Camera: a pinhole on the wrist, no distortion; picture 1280 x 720 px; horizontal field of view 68.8 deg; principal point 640.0 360.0 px. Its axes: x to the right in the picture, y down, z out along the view. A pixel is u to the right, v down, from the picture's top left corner.
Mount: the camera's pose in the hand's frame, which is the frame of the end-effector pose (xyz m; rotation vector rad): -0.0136 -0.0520 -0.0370 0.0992 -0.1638 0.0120
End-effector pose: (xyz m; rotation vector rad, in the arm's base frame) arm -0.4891 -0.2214 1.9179 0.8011 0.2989 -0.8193
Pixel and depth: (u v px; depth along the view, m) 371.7 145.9 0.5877
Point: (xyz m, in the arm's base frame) -0.8816 -0.5450 2.2713
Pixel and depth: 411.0 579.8 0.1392
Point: -0.5664 -0.2692 2.0033
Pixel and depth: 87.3 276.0 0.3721
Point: -0.7901 -0.3301 2.2019
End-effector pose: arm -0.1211 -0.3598 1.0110 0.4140 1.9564 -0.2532
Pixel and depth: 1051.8 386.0 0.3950
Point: 0.1316 -0.5536 0.7694
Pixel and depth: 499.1 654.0 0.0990
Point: -0.0658 -0.4178 1.0270
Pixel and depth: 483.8 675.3 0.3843
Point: 0.2341 -0.4721 1.0013
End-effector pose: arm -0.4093 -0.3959 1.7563 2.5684 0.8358 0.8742
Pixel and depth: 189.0 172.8 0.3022
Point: -0.4576 -0.4307 1.4218
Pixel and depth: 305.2 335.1 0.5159
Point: -0.3631 -0.5150 1.2392
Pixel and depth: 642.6 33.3 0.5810
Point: -0.2841 -0.2611 1.1750
